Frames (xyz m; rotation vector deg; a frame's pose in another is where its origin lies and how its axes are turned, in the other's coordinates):
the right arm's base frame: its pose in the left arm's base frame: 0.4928 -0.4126 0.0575 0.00 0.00 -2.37
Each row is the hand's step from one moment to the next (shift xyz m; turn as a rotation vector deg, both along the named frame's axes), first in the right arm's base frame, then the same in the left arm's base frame.
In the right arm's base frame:
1: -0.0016 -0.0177 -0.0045 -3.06 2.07 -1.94
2: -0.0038 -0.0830 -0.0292 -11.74 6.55 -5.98
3: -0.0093 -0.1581 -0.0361 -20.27 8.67 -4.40
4: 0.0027 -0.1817 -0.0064 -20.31 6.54 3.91
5: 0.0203 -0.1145 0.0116 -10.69 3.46 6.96
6: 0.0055 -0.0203 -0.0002 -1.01 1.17 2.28
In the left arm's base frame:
1: -0.0023 -0.0176 -0.0045 -2.97 2.19 -1.94
2: -0.0072 -0.0828 -0.0292 -11.46 7.03 -5.98
3: -0.0158 -0.1576 -0.0361 -19.89 9.50 -4.40
4: -0.0048 -0.1817 -0.0064 -20.02 7.37 3.91
5: 0.0155 -0.1152 0.0116 -10.54 3.90 6.96
6: 0.0047 -0.0205 -0.0002 -0.96 1.21 2.28

